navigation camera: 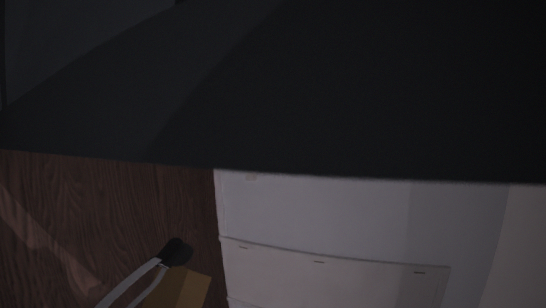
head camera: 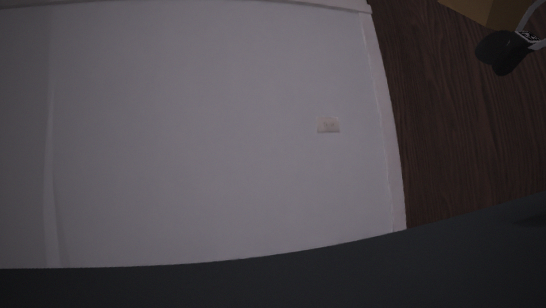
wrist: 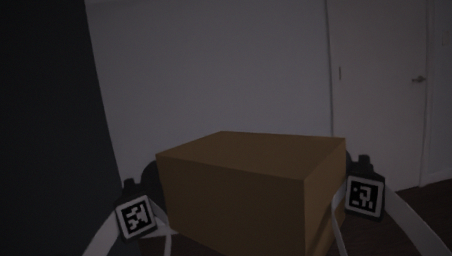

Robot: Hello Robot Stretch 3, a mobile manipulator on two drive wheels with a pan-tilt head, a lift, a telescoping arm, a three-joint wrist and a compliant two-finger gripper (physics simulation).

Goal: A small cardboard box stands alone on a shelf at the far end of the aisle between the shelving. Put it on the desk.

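Places are measured from the robot's base along level axes (x ahead, y left, z up), in metres.
Pixels of known places: gripper, fingertip midpoint: (navigation camera: 190,284).
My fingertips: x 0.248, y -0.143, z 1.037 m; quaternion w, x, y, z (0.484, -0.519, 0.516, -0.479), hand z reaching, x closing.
Ahead of a thing's pixels: the offset from my fingertips to its middle. Level surfaces: height alone.
The small cardboard box @[dx -0.037, dy -0.003, dz +0.006 m] (head camera: 487,11) (navigation camera: 175,289) (wrist: 240,195) is brown and plain. In the wrist view it sits between the two fingers of my gripper (wrist: 252,172), with a dark fingertip pressed at its left and right sides, and it is held up above the floor. In the head view part of the box shows at the top right edge beside one dark fingertip. In the navigation view part of it shows at the bottom left, also beside one fingertip. The desk does not show in these views.
A large dark surface (head camera: 300,280) (navigation camera: 350,90) (wrist: 50,125) stands close by. Beyond it are a pale wall (head camera: 200,125) (wrist: 215,70) with an outlet plate @[dx +1.440, dy +0.003, dz -0.636 m] (head camera: 328,125), a closed white door (navigation camera: 350,280) (wrist: 380,100) and dark wood floor @[dz -1.036 m] (head camera: 450,125) (navigation camera: 110,210).
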